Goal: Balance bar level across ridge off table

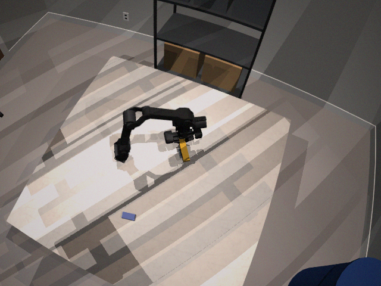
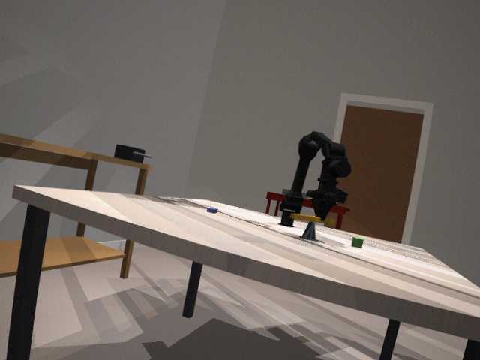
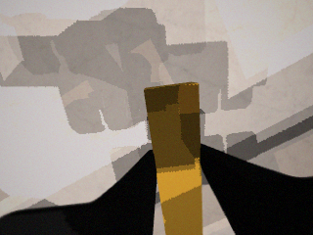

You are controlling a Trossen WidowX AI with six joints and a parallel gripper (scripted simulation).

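My gripper tip is now 20 mm to the left of the yellow bar and 20 mm short of it. Also, from my gripper tip: blue block: 470 mm to the right, 100 mm behind, 60 mm below; green cube: 140 mm to the left, 90 mm behind, 60 mm below.
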